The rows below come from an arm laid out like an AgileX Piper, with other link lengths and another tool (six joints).
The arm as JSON. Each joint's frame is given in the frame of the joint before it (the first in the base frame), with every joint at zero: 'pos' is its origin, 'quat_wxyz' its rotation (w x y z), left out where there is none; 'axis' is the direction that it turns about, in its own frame. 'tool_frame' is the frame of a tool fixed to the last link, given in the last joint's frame.
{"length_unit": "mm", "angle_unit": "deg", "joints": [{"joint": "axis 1", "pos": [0.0, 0.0, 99.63], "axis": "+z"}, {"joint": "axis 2", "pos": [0.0, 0.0, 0.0], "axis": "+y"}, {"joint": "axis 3", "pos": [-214.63, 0.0, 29.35], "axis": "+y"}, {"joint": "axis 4", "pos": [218.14, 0.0, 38.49], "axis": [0.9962, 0.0, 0.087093]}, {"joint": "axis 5", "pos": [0.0, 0.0, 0.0], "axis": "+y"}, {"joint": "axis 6", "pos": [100.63, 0.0, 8.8], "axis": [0.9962, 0.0, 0.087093]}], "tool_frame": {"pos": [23.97, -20.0, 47.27], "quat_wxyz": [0.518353, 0.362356, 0.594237, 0.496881]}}
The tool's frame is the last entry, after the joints.
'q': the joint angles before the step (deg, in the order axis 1, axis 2, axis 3, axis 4, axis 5, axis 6). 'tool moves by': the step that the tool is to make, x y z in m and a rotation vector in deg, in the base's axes. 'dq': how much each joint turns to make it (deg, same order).
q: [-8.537 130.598 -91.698 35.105 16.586 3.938]
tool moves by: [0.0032 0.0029 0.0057 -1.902 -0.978 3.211]
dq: [-0.047 -0.407 -0.055 2.964 0.411 -6.491]
